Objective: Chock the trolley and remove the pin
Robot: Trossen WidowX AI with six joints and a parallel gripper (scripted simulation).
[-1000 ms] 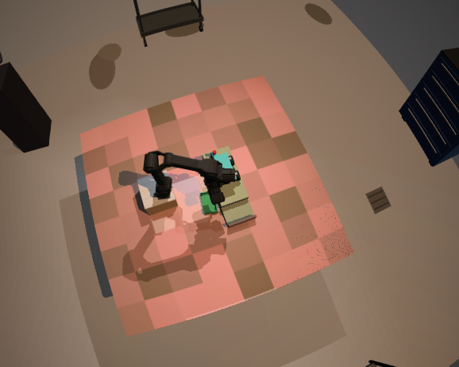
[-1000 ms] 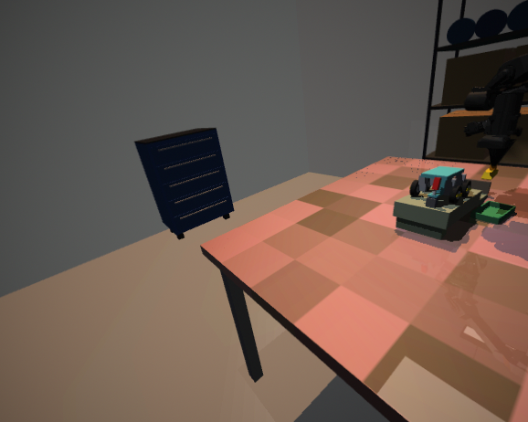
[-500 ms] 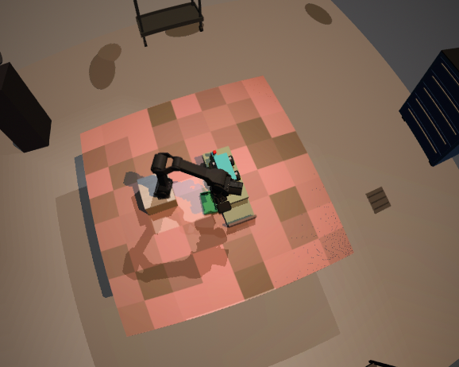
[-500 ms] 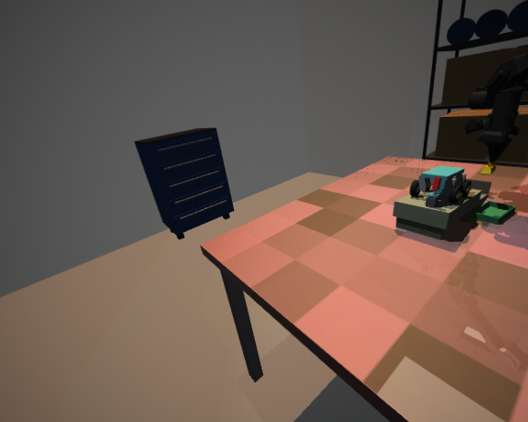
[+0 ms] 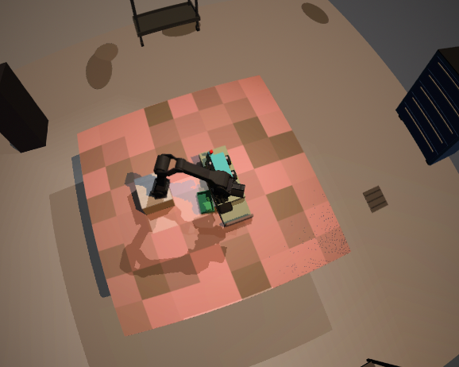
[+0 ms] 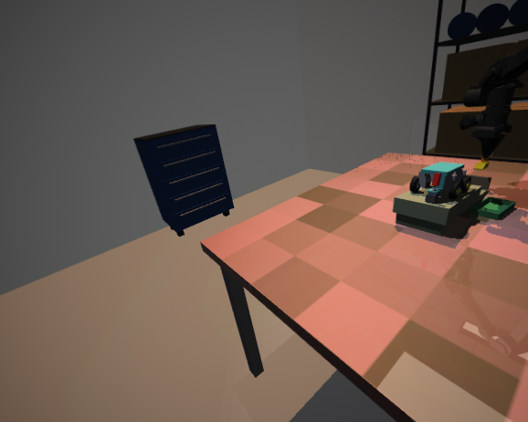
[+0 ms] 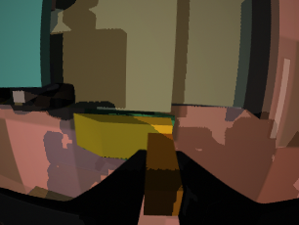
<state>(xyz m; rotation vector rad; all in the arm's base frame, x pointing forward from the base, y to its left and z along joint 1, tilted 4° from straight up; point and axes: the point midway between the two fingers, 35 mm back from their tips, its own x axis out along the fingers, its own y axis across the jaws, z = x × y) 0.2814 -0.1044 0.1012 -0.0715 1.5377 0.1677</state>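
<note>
My gripper tip is 10 mm short of the red-headed stop pin, 260 mm to the right of it and 20 mm above it. The rest, counted from my gripper tip: teal trolley 40 mm ahead, 160 mm to the left, 40 mm below; then green tray 60 mm behind, 40 mm to the left, 160 mm below; then olive ramp 50 mm ahead, 160 mm to the left, 110 mm below.
</note>
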